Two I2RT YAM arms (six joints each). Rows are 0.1 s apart.
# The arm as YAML. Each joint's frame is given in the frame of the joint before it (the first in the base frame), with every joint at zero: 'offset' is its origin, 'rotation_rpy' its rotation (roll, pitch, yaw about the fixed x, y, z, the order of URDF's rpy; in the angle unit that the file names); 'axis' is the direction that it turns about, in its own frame. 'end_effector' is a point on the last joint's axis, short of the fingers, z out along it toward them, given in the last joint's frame.
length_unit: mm
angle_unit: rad
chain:
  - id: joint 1
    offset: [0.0, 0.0, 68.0]
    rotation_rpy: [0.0, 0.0, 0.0]
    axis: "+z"
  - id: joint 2
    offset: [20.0, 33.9, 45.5]
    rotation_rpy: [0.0, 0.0, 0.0]
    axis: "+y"
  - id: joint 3
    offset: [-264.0, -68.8, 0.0]
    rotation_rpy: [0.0, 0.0, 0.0]
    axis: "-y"
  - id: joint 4
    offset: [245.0, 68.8, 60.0]
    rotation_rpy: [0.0, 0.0, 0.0]
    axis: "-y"
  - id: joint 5
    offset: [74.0, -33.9, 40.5]
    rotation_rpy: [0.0, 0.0, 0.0]
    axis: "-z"
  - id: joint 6
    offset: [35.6, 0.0, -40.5]
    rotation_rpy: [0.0, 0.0, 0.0]
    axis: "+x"
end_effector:
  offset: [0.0, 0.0, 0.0]
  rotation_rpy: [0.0, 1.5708, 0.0]
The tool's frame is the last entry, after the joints.
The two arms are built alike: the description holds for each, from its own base.
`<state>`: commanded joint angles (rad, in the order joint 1, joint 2, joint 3, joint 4, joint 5, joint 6); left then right.
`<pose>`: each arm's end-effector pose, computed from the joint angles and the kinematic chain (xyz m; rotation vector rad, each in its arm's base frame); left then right.
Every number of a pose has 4 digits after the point. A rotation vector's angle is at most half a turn.
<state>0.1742 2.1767 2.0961 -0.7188 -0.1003 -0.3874 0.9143 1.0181 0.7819 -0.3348 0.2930 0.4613</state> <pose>0.4875 0.0894 0.2921 -0.7016 2.2586 0.0159 0.1452 0.1716 0.2808 -0.3138 2.1330 0.5001</pose>
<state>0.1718 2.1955 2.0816 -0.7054 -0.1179 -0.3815 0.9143 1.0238 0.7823 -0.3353 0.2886 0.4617</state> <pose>0.4912 0.0895 0.2795 -0.7041 2.2767 0.0415 0.1457 0.1725 0.2797 -0.3181 2.1391 0.5005</pose>
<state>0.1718 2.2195 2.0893 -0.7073 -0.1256 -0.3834 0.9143 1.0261 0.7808 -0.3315 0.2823 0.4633</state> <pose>0.4952 0.0905 0.2703 -0.7133 2.2918 0.0527 0.1459 0.1731 0.2790 -0.3205 2.1411 0.5074</pose>
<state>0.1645 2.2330 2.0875 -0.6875 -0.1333 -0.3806 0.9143 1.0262 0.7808 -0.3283 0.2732 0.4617</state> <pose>0.4993 0.0877 0.2647 -0.7040 2.2891 0.0591 0.1458 0.1735 0.2792 -0.3270 2.1405 0.5172</pose>
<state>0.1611 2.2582 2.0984 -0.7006 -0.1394 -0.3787 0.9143 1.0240 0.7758 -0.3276 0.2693 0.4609</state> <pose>0.5028 0.0867 0.2550 -0.7058 2.3161 0.0705 0.1453 0.1731 0.2780 -0.3310 2.1430 0.5190</pose>
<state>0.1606 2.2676 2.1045 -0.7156 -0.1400 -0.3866 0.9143 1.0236 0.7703 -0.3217 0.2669 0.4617</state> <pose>0.5033 0.0866 0.2513 -0.7182 2.3309 0.0707 0.1452 0.1731 0.2767 -0.3315 2.1432 0.5222</pose>
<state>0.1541 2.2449 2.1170 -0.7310 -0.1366 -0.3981 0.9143 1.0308 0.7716 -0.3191 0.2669 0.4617</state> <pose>0.5001 0.0826 0.2653 -0.7186 2.3105 0.0548 0.1461 0.1742 0.2759 -0.3325 2.1460 0.5200</pose>
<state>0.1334 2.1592 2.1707 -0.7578 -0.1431 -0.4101 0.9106 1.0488 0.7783 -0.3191 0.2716 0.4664</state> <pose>0.4860 0.0703 0.3218 -0.6888 2.2026 0.0246 0.1489 0.1762 0.2745 -0.3241 2.1558 0.5085</pose>
